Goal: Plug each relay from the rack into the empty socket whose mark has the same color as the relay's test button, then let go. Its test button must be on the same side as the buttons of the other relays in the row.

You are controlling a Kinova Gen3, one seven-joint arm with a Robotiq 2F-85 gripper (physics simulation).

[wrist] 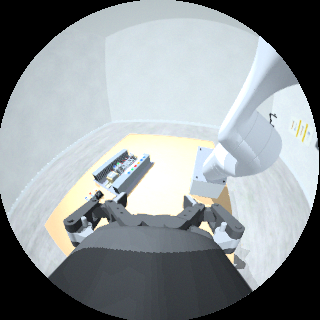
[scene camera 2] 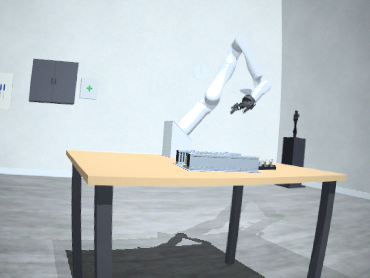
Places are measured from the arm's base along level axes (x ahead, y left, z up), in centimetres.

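Pixels of known places: gripper, between the fingertips: (wrist: 154, 200) (scene camera 2: 236, 112); arm's base, origin of its link: (wrist: 211, 168) (scene camera 2: 180, 132).
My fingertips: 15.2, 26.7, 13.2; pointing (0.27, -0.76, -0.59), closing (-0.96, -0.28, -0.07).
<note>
Ahead of a thing's pixels: the offset from my fingertips to its middle, as dx, dy, dz. Level surfaces: height alone.
My gripper (scene camera 2: 241, 107) (wrist: 154, 200) is wide open and empty, high above the table and well clear of the relays. A long grey box (scene camera 2: 222, 163) (wrist: 135, 178) stands on the table and holds the socket row; small coloured marks run along its top edge in the wrist view. Relays or other small parts show inside it, too small to tell apart. The relay rack {+35.5, -4.7, -26.0} (scene camera 2: 267, 168), a low black holder with small light relays, stands beside the box's end. In the wrist view the relays {+35.5, -4.7, -24.5} (wrist: 90, 194) are partly hidden by my left finger. Test button colours and sides cannot be read.
The wooden table {dz -27.2} (scene camera 2: 125, 167) (wrist: 165, 155) carries the box and rack. The arm's grey pedestal (scene camera 2: 169, 140) (wrist: 207, 189) stands at the table's side, right in the wrist view. A dark cabinet (scene camera 2: 53, 81) hangs on the wall, and a black stand (scene camera 2: 293, 152) is behind the table.
</note>
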